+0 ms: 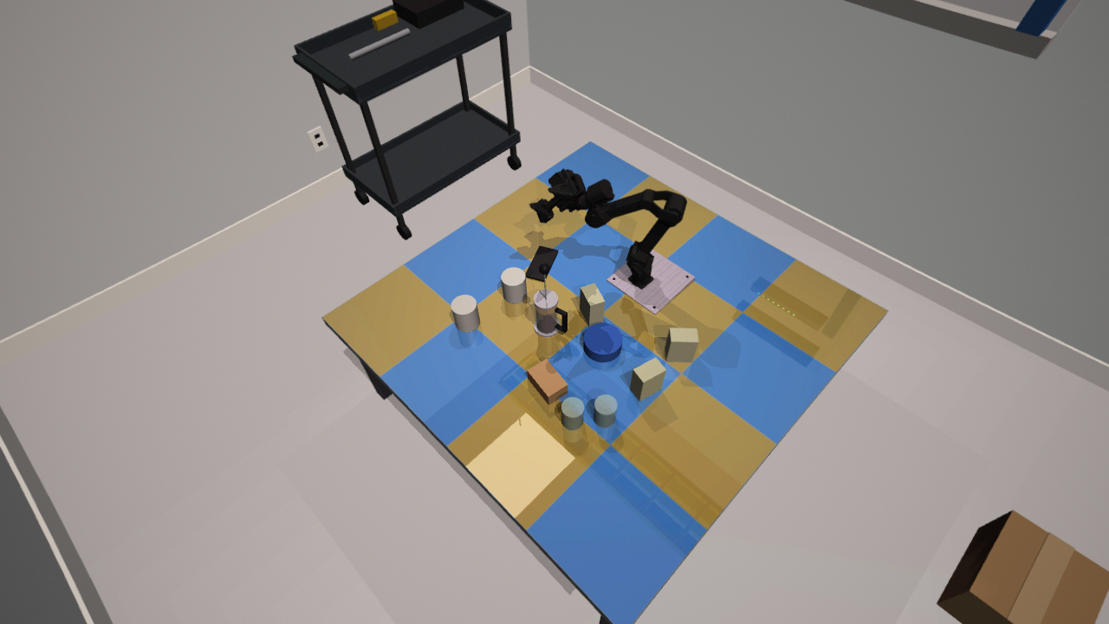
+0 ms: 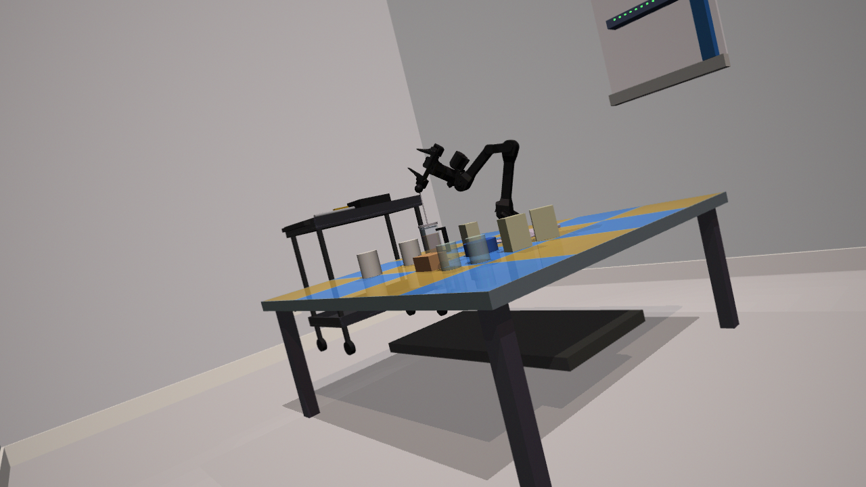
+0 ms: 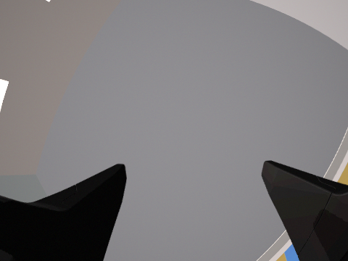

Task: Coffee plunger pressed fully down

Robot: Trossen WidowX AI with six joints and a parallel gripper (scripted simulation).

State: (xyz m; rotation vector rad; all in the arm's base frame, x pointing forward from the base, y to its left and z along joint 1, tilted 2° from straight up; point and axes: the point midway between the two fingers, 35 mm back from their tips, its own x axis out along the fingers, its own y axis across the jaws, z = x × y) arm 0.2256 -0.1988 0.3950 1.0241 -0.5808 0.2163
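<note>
The glass coffee press lies 90 mm ahead of my gripper tip, 140 mm to the left of it and 270 mm below it. Also, from my gripper tip: dark flat slab 80 mm behind, 90 mm to the right, 410 mm below; then blue disc 20 mm ahead, 300 mm to the left, 390 mm below.
</note>
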